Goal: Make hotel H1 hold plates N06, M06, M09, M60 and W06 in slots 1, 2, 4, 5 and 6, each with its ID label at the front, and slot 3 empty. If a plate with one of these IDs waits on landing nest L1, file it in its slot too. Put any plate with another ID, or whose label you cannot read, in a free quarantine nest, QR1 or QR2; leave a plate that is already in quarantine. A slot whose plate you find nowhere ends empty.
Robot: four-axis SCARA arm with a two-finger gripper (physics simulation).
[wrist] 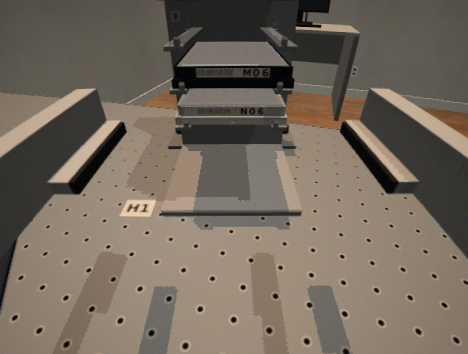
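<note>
Hotel H1 [230, 15] stands at the top middle, behind its tag H1 [138, 208]. A black-framed plate labelled M06 [230, 72] lies level in the hotel, its label to the front. Directly below it, a pale plate labelled N06 [231, 105] lies in the lowest slot, its label also to the front. Above M06, the slot marked 3 shows its two side rails and no plate. The slots higher up are outside the view. My gripper [233, 108] is open and empty, its two fingers wide apart in front of the hotel. L1, QR1 and QR2 do not show.
The hotel's base plate [175, 192] juts forward on the perforated table [210, 300]. Shadows fall across both. A desk [325, 30] with a monitor [314, 6] stands behind at the right, on a wooden floor by the grey wall.
</note>
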